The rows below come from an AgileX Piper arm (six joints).
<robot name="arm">
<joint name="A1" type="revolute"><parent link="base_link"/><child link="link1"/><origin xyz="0 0 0.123" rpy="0 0 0"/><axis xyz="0 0 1"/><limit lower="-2.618" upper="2.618"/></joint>
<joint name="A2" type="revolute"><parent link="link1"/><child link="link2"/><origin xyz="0 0 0" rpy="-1.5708 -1.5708 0"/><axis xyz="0 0 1"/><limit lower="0" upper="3.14"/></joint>
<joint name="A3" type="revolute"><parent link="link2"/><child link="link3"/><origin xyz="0.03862 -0.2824 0" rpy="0 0 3.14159"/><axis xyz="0 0 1"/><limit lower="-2.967" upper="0"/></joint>
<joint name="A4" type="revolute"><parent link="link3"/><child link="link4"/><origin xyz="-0.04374 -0.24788 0" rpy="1.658 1.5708 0"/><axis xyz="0 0 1"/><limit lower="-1.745" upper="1.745"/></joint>
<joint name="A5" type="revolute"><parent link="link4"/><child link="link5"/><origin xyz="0 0 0" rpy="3.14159 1.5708 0"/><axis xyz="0 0 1"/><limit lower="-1.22" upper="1.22"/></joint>
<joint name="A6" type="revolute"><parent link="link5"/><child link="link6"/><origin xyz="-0.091 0 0" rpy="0 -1.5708 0"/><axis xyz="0 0 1"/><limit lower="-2.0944" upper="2.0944"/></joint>
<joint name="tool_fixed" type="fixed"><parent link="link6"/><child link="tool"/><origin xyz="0 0 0" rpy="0 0 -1.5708"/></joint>
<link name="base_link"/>
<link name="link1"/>
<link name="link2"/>
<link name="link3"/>
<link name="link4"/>
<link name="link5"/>
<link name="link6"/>
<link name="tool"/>
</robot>
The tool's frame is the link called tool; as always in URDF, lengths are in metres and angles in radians.
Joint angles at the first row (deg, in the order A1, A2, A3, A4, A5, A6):
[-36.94, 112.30, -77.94, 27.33, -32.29, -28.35]
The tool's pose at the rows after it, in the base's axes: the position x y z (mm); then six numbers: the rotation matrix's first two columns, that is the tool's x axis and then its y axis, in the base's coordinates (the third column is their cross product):
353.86, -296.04, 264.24, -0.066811, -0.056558, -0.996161, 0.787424, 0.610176, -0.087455
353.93, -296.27, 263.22, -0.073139, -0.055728, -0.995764, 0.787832, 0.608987, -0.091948
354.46, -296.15, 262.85, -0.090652, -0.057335, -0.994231, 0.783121, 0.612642, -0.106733
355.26, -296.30, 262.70, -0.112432, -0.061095, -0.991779, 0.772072, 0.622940, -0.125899
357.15, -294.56, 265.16, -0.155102, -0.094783, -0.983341, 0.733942, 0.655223, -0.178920
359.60, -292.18, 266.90, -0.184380, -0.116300, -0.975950, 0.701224, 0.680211, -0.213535
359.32, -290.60, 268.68, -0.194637, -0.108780, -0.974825, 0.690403, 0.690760, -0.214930
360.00, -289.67, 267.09, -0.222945, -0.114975, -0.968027, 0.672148, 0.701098, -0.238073
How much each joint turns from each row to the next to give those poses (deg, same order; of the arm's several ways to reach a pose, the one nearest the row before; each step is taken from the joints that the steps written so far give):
[0.00, 0.30, 0.00, 1.39, -0.94, -1.35]
[0.00, 0.10, 0.00, 0.27, 0.10, -0.46]
[0.00, -0.01, -0.14, 0.10, 0.75, -0.97]
[-0.12, 0.00, -0.24, -0.79, 1.22, -0.52]
[-0.26, -0.35, -0.24, -4.56, 2.16, 0.67]
[0.01, -0.24, -0.31, -3.46, 1.86, 0.84]
[0.00, -0.49, 0.00, -0.53, 1.51, 0.27]
[-0.03, -0.03, 0.00, -1.13, 1.36, -0.42]

